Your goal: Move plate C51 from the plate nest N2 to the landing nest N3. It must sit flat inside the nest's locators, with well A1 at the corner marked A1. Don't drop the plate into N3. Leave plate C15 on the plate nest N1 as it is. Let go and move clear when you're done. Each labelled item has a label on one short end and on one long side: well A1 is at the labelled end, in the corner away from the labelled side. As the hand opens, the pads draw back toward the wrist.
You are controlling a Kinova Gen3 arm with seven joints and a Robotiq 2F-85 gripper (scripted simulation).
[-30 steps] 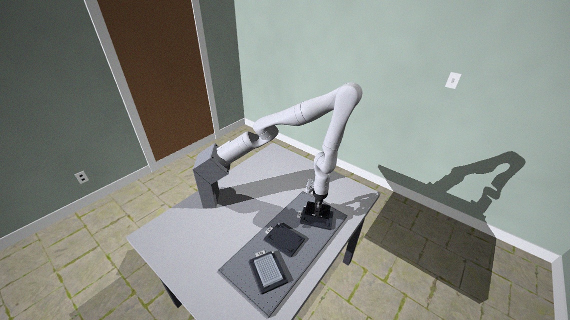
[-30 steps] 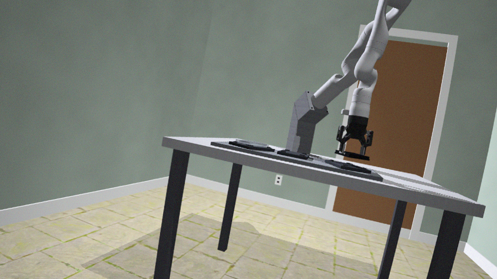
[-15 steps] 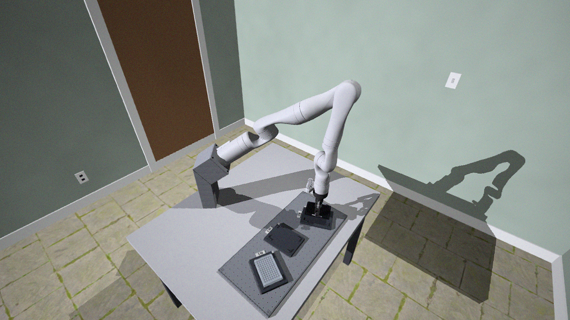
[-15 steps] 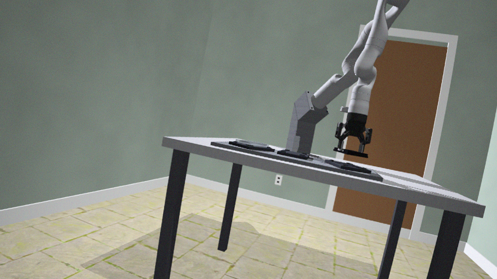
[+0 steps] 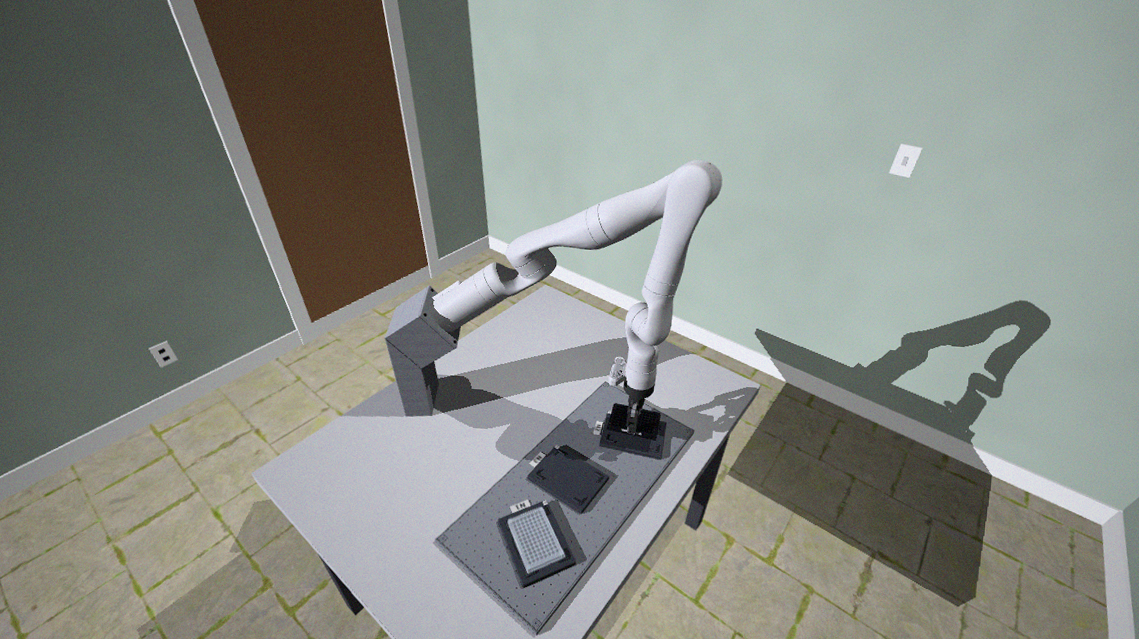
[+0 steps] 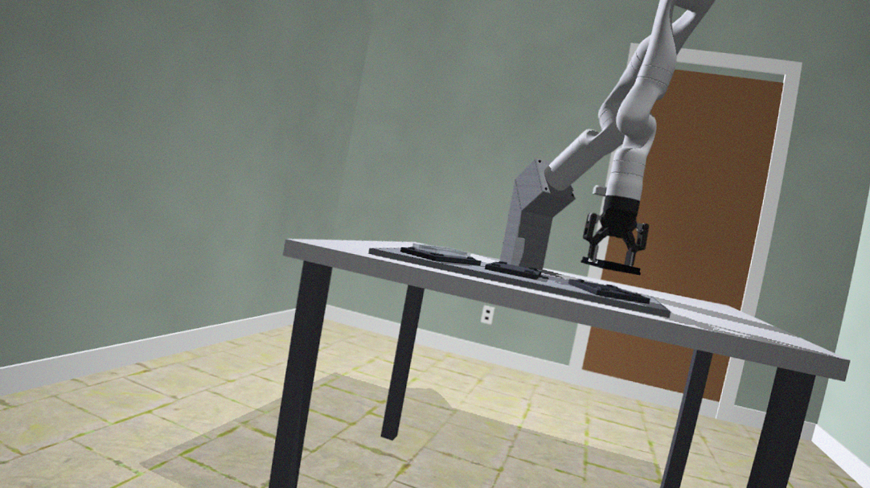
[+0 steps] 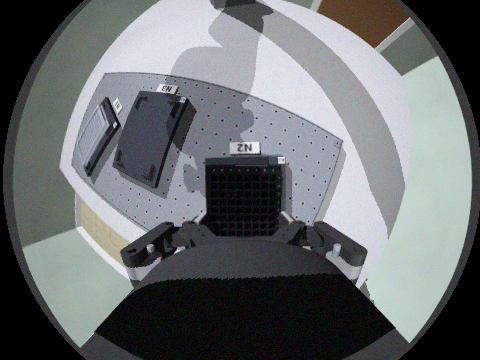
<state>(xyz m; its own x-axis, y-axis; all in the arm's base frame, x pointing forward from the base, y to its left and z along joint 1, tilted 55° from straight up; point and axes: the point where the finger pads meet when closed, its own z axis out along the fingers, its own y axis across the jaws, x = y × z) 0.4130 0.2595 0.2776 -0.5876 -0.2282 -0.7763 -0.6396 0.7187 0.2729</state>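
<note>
The landing nest N3 lies 4 cm ahead of my hand, 21 cm to the right of it and 7 cm below it. The rest, counted from my hand: plate nest N2 (1 cm to the left, 7 cm below); N2 tag (6 cm behind, 7 cm to the right, 7 cm below); N3 tag (4 cm behind, 26 cm to the right, 7 cm below).
</note>
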